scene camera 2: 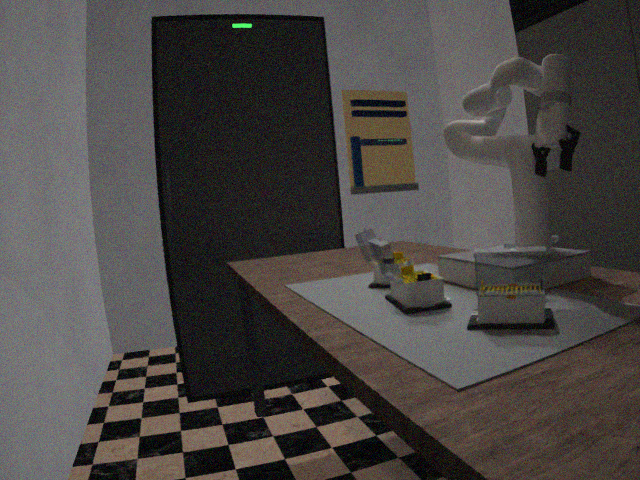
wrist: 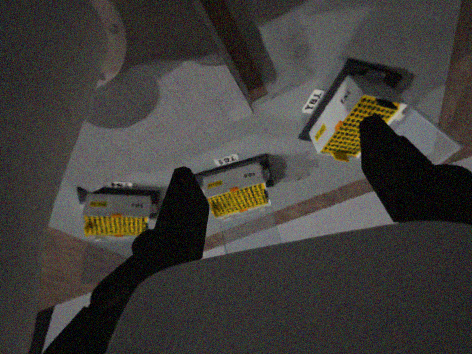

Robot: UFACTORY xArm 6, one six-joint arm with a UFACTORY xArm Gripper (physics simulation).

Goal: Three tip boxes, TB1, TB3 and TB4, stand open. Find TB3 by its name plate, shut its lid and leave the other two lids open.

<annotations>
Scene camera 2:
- clear lid: 382, 251
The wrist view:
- my gripper: 274, 166
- yellow perforated rack: 252, 196
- yellow perforated rack: 95, 225
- clear lid: 102, 257
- clear lid: 258, 229
</annotations>
